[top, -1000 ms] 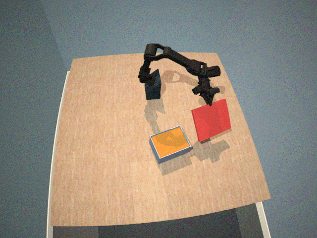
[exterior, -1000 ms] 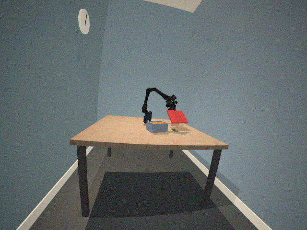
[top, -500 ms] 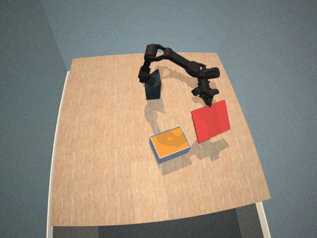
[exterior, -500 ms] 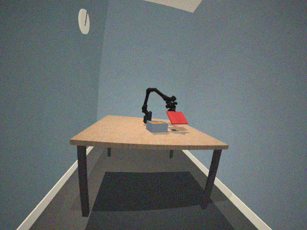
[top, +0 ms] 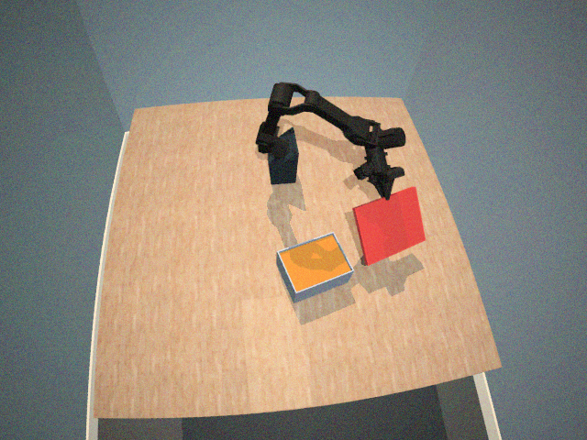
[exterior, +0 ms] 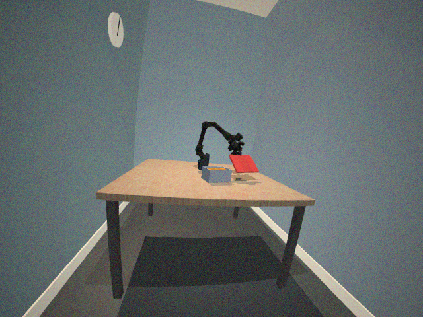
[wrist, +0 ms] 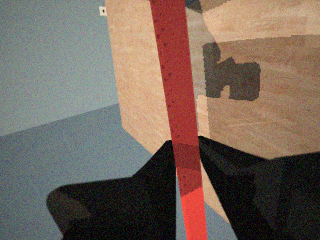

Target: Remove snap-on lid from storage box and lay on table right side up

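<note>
My gripper tip is now 6 cm short of the red lid, 2 cm to the right of it and 5 cm above it. Round my gripper tip: grey-blue storage box (14 cm ahead, 23 cm to the right, 15 cm below).
</note>
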